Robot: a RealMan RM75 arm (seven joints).
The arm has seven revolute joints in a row. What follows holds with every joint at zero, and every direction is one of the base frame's. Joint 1 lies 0.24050 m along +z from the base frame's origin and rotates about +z. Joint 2 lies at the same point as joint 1 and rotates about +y. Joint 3 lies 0.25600 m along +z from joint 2 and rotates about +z. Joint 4 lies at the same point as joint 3 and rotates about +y. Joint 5 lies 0.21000 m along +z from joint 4 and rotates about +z. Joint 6 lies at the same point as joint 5 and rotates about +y. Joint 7 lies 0.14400 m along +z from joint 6 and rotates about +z. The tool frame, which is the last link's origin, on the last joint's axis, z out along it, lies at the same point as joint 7; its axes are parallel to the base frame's.
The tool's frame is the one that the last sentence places.
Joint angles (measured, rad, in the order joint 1, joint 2, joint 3, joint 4, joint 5, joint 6, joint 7), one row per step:
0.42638, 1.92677, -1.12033, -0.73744, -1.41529, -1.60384, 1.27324
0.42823, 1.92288, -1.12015, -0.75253, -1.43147, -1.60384, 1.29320
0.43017, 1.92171, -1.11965, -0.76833, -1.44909, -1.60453, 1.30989
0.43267, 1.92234, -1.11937, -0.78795, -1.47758, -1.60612, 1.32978
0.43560, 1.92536, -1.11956, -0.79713, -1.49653, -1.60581, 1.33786
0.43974, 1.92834, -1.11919, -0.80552, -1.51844, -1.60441, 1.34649
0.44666, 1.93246, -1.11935, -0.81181, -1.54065, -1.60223, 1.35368
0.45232, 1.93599, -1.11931, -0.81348, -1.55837, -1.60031, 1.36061
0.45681, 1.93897, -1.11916, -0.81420, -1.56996, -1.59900, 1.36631
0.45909, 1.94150, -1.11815, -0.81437, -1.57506, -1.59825, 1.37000
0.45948, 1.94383, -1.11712, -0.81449, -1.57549, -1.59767, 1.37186
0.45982, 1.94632, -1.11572, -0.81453, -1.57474, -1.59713, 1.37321
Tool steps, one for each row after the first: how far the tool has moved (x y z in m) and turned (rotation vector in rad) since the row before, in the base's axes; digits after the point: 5 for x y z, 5 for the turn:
-0.00082, 0.00087, 0.00151, -0.01047, -0.01598, -0.00094
-0.00130, 0.00059, 0.00060, -0.00982, -0.01582, 0.00215
-0.00131, 0.00017, -0.00058, -0.01568, -0.02420, 0.00317
-0.00098, 0.00013, -0.00172, -0.00939, -0.01489, 0.00319
-0.00081, 0.00043, -0.00189, -0.00966, -0.01752, 0.00216
-0.00149, 0.00090, -0.00258, -0.00999, -0.01717, 0.00396
-0.00069, 0.00056, -0.00244, -0.00975, -0.01244, -0.00069
-0.00076, 0.00047, -0.00183, -0.00718, -0.00720, -0.00103
-0.00059, 0.00026, -0.00107, -0.00340, -0.00146, -0.00170
-0.00046, 0.00003, -0.00064, -0.00074, 0.00232, -0.00178
-0.00058, 0.00008, -0.00054, 0.00013, 0.00363, -0.00153

